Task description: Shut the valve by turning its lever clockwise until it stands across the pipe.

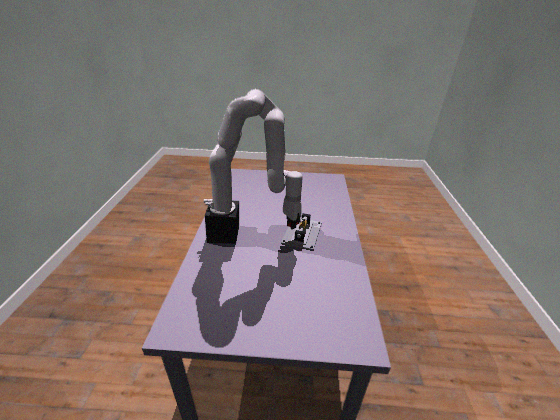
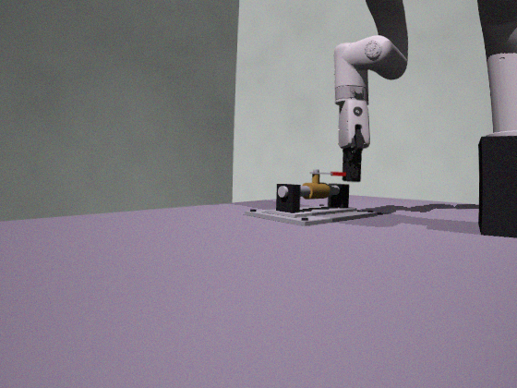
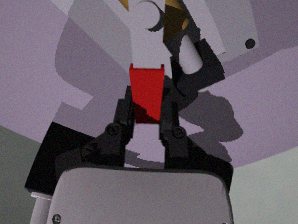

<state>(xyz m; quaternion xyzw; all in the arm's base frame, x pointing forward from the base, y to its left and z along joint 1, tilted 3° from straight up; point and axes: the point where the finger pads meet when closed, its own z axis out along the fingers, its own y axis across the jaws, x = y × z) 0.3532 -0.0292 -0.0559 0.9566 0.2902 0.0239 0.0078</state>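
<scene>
Now: the red lever 4 cm ahead of my hand and 3 cm to the left of it.
</scene>
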